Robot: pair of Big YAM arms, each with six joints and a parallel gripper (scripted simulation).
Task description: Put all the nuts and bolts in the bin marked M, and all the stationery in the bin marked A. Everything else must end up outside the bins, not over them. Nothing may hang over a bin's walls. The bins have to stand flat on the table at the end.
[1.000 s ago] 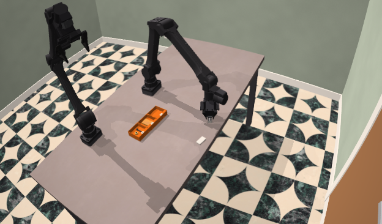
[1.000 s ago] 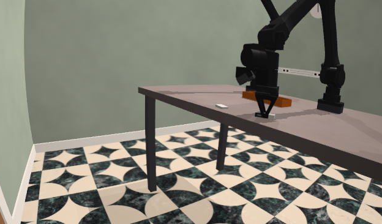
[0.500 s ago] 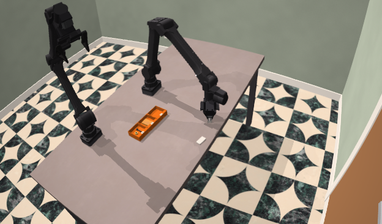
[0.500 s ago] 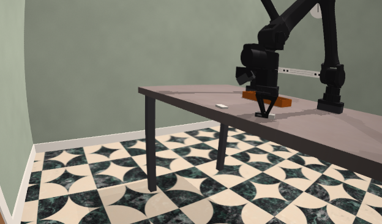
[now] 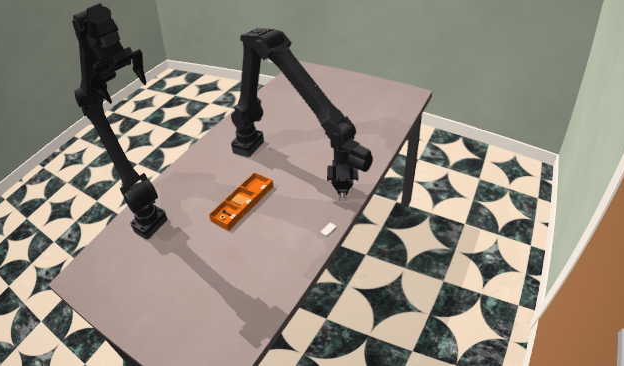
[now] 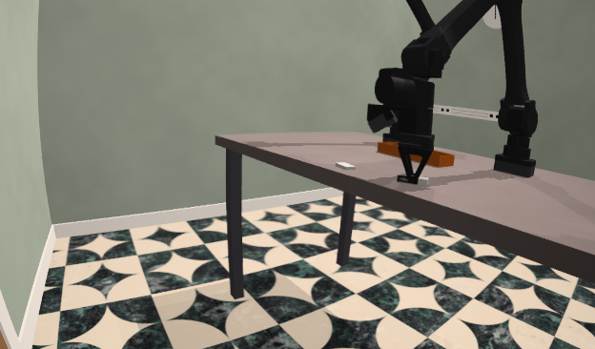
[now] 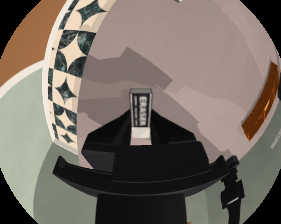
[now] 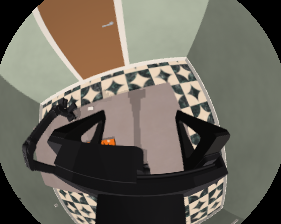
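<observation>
The orange double bin lies 260 mm behind my left hand, 230 mm to the right of it and 10 mm above it. Also, from my left hand: orange notepad 270 mm behind, 230 mm to the right; sleeved eraser 10 mm to the left; white eraser 60 mm ahead, 170 mm to the right, 10 mm below.
</observation>
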